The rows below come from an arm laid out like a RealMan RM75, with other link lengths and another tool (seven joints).
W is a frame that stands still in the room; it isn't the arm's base.
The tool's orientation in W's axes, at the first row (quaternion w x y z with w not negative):
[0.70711, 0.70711, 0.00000, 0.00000]
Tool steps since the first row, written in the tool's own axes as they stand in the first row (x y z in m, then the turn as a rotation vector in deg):
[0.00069, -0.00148, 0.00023, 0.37, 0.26, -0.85]
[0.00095, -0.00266, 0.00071, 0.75, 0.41, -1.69]
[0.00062, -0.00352, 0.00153, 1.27, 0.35, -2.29]
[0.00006, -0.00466, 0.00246, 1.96, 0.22, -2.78]
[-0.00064, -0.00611, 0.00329, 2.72, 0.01, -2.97]
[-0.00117, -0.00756, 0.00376, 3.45, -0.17, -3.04]
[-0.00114, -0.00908, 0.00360, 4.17, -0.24, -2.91]
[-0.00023, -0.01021, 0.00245, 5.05, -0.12, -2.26]
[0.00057, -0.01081, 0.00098, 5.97, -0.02, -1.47]
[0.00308, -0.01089, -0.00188, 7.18, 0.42, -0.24]
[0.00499, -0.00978, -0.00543, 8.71, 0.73, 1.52]
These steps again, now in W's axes. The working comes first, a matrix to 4 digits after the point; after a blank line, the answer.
The tool's axes in the first row as the columns of a matrix, in W's axes (used below as rounded here):
[1.0000, 0.0000, 0.0000]
[0.0000, 0.0000, -1.0000]
[0.0000, 1.0000, 0.0000]

[0.00069, -0.00023, -0.00148, 0.37, 0.85, 0.26]
[0.00095, -0.00071, -0.00266, 0.75, 1.69, 0.41]
[0.00062, -0.00153, -0.00352, 1.27, 2.29, 0.35]
[0.00006, -0.00246, -0.00466, 1.96, 2.78, 0.22]
[-0.00064, -0.00329, -0.00611, 2.72, 2.97, 0.01]
[-0.00117, -0.00376, -0.00756, 3.45, 3.04, -0.17]
[-0.00114, -0.00360, -0.00908, 4.17, 2.91, -0.24]
[-0.00023, -0.00245, -0.01021, 5.05, 2.26, -0.12]
[0.00057, -0.00098, -0.01081, 5.97, 1.47, -0.02]
[0.00308, 0.00188, -0.01089, 7.18, 0.24, 0.42]
[0.00499, 0.00543, -0.00978, 8.71, -1.52, 0.73]

